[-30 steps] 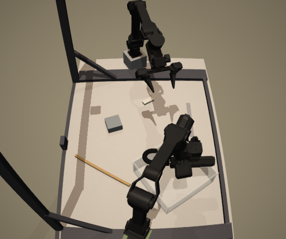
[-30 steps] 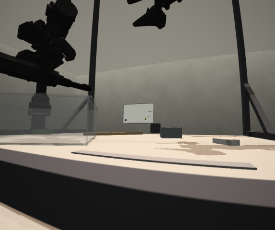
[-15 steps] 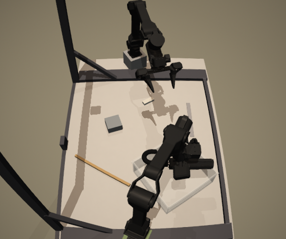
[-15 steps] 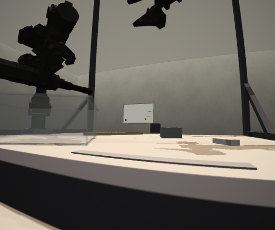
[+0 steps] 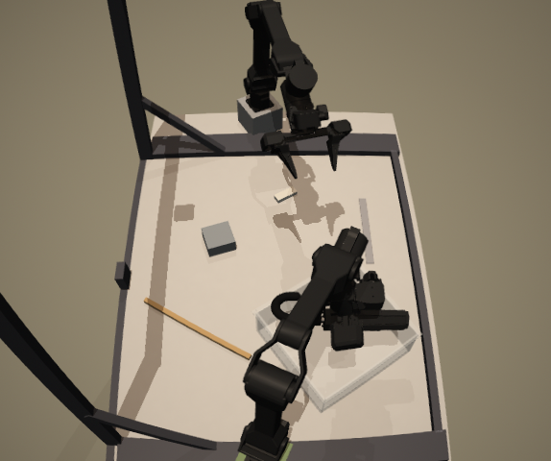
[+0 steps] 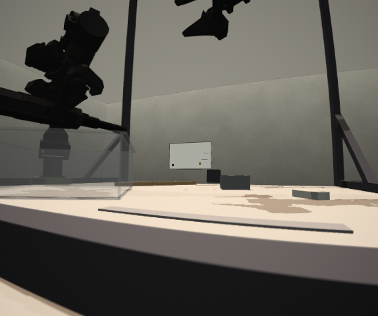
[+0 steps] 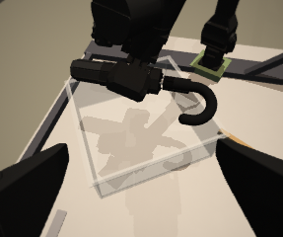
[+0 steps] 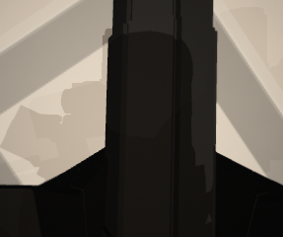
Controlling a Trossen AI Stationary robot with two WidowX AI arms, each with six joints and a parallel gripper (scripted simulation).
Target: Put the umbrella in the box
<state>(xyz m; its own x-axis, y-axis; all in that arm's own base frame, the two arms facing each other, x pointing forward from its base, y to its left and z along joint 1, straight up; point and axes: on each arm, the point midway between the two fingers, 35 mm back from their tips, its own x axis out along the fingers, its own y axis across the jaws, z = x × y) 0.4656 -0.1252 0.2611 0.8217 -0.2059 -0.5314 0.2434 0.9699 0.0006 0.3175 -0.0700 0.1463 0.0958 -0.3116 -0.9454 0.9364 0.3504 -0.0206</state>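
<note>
My right hand is 12 cm above the clear storage box, 2 cm to the right of it and 2 cm past it. Also, from my right hand: grey strip 34 cm to the left, 17 cm below, 9 cm ahead; wooden stick 34 cm behind, 16 cm below, 6 cm to the left; black umbrella 2 cm to the left, 2 cm below, 1 cm behind.
</note>
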